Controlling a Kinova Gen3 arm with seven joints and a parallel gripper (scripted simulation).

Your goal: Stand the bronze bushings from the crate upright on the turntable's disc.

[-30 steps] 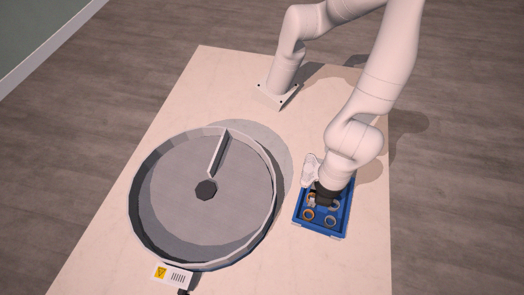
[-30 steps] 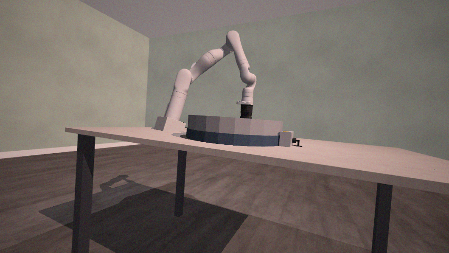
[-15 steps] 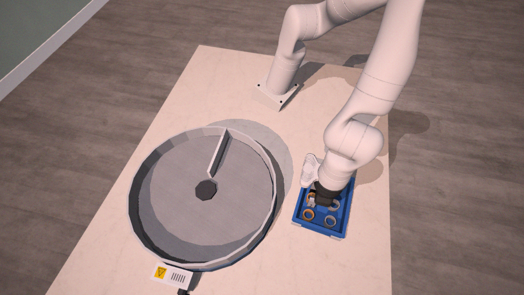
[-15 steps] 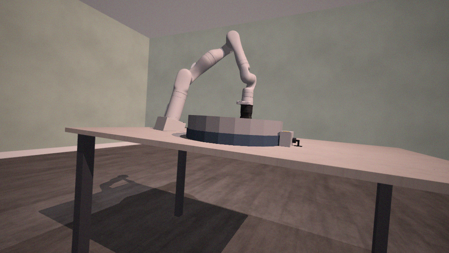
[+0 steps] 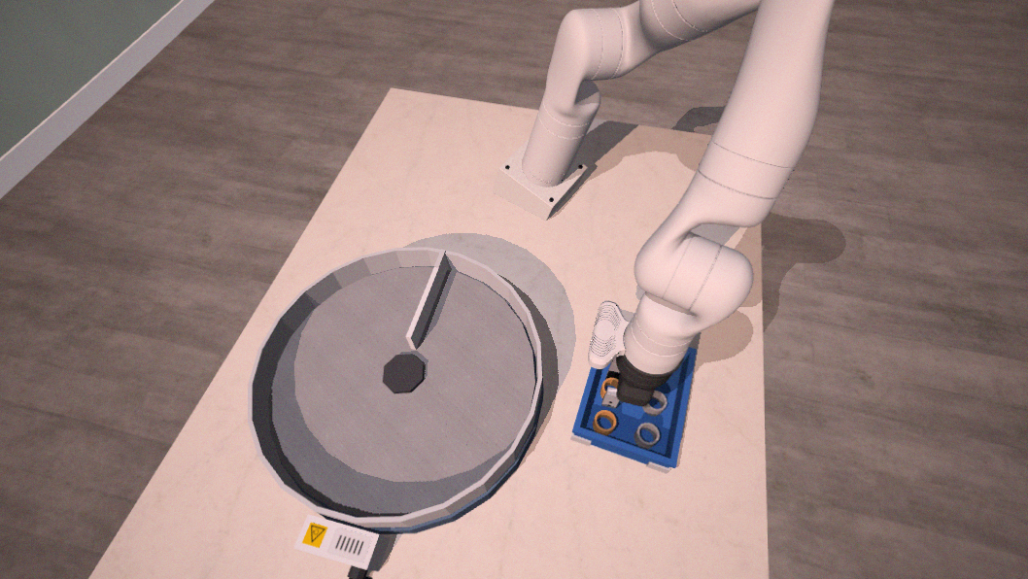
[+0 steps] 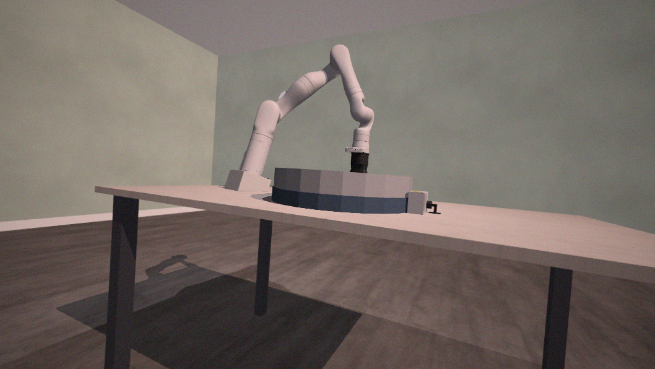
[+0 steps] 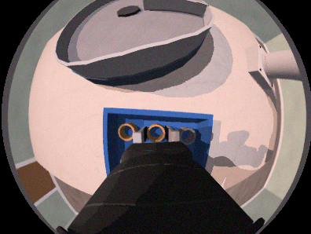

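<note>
Right now the blue crate is 30 mm to the left of my hand. The rest, counted from my hand: grey turntable disc 90 mm ahead, 310 mm to the right, 20 mm above.
</note>
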